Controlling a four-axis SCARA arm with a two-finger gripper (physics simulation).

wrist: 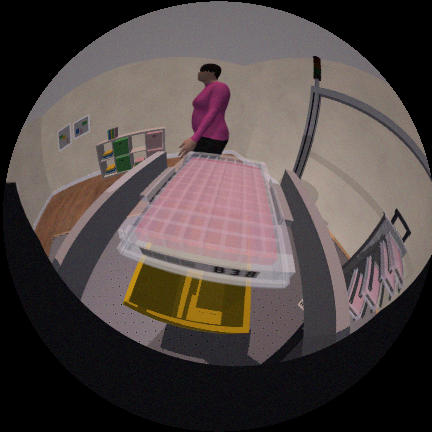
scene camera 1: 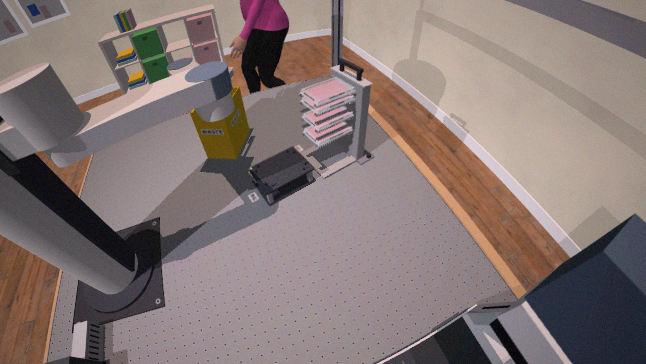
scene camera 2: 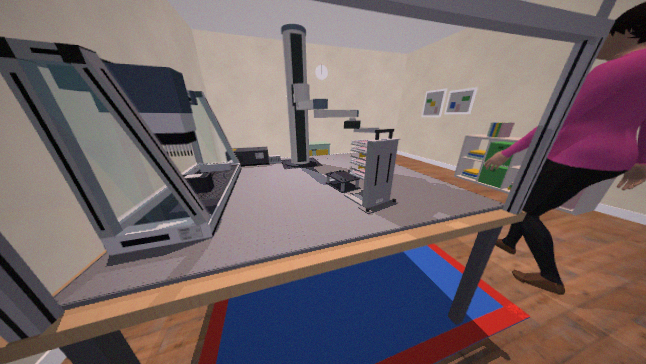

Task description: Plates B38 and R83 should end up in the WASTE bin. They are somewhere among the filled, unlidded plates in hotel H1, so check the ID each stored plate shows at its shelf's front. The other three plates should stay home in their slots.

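Frame: origin at the arm's base, x right, y back, z down, level; metres.
Seen in the pictures: gripper, between the fingertips: [wrist: 222, 167]; arm's base, origin of its link: [scene camera 1: 120, 272] [scene camera 2: 300, 164].
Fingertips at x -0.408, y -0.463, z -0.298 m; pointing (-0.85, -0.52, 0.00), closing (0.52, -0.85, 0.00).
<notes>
Offsets run from my fingertips to a thing's top centre. "pt": to the spot under its first point.
My gripper [wrist: 222, 167] [scene camera 2: 367, 130] is shut on plate B38 {dx +0.018, dy +0.011, dz +0.002 m} [wrist: 207, 210], a clear, pink-filled plate, held level; its front label reads B38. In the wrist view the open yellow WASTE bin {dx +0.016, dy +0.027, dz +0.085 m} [scene camera 1: 225, 146] [wrist: 247, 312] shows below the plate's label edge. In scene camera 1 the arm's end hangs over the bin and hides the gripper and plate B38. Hotel H1 [scene camera 1: 361, 120] [scene camera 2: 381, 172] stands to the right of the bin in scene camera 1. Several pink-filled plates {dx +0.239, dy -0.279, dz +0.019 m} [scene camera 1: 327, 91] {pt dx +0.217, dy -0.224, dz +0.089 m} [wrist: 371, 282] lie on its shelves; their IDs are not readable, so R83 cannot be told.
A low black stand [scene camera 1: 282, 167] [scene camera 2: 342, 176] is between the bin and the hotel's foot. The hotel has a black top handle {pt dx +0.233, dy -0.353, dz -0.032 m} [scene camera 1: 351, 66] [wrist: 401, 225]. A person in pink [scene camera 1: 265, 22] [wrist: 212, 112] is beyond the table. A dark blue machine [scene camera 1: 600, 280] [scene camera 2: 145, 90] stands at the opposite side.
</notes>
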